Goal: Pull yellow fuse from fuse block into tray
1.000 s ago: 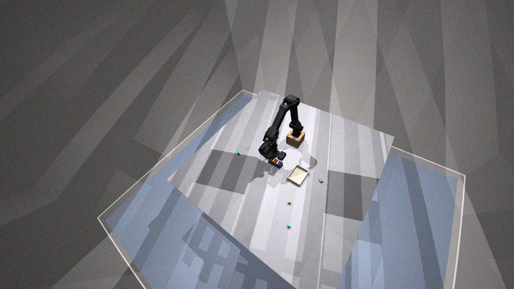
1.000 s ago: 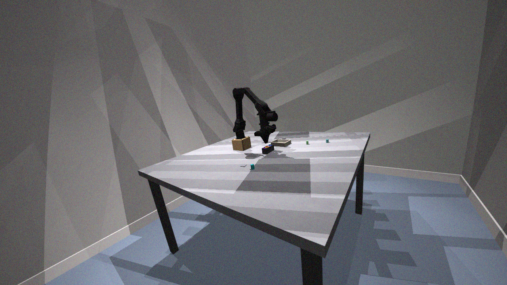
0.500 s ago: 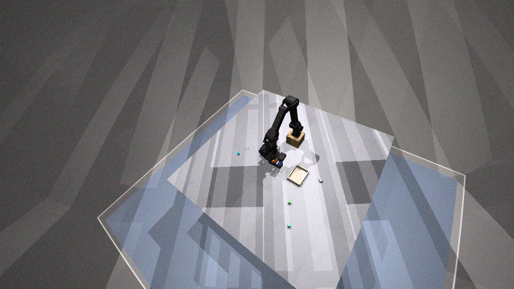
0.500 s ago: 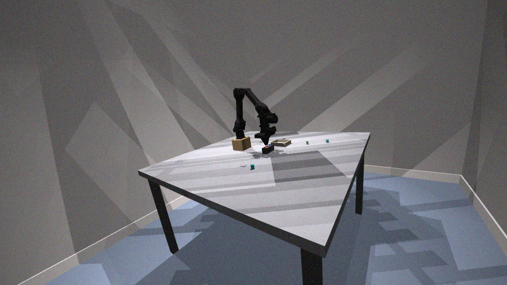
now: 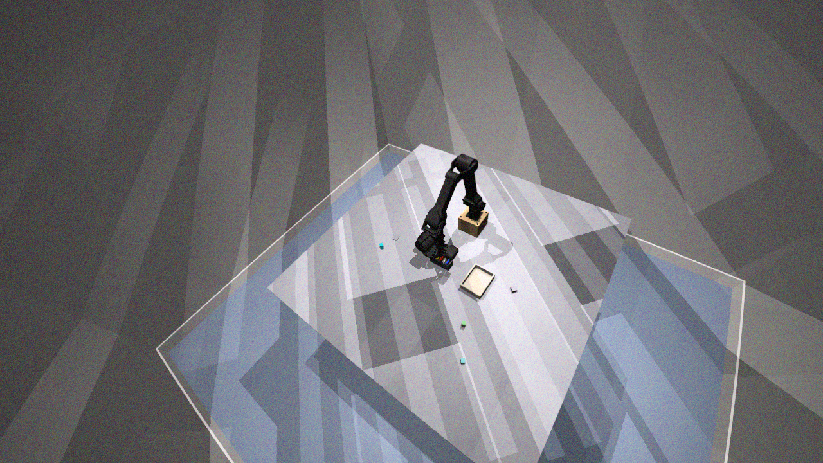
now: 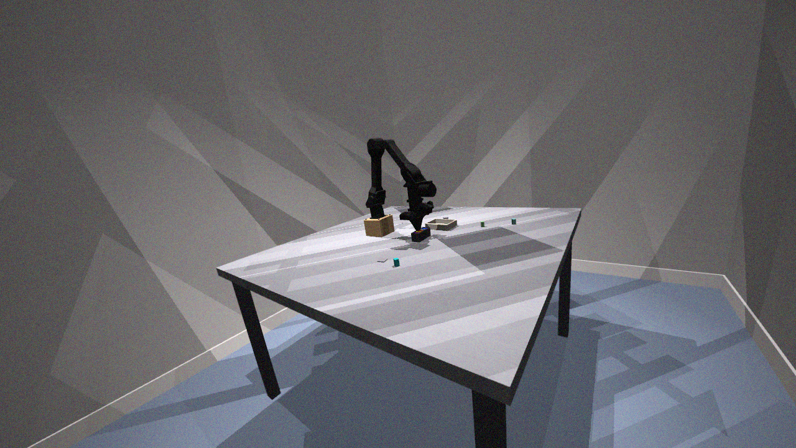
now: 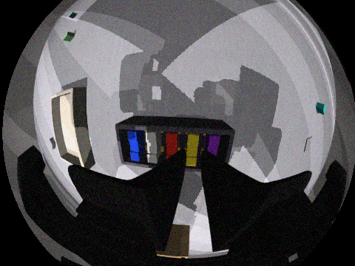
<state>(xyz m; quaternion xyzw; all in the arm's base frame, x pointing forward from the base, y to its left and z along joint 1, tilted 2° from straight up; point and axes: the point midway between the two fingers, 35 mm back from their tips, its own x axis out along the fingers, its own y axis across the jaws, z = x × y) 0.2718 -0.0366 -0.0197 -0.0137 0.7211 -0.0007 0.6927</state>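
Now: the yellow fuse 2 cm below my gripper tip. From my gripper tip the other things lie so: teal cube (8 cm ahead, 28 cm to the right, 3 cm below); cream tray (21 cm to the left, 4 cm below).
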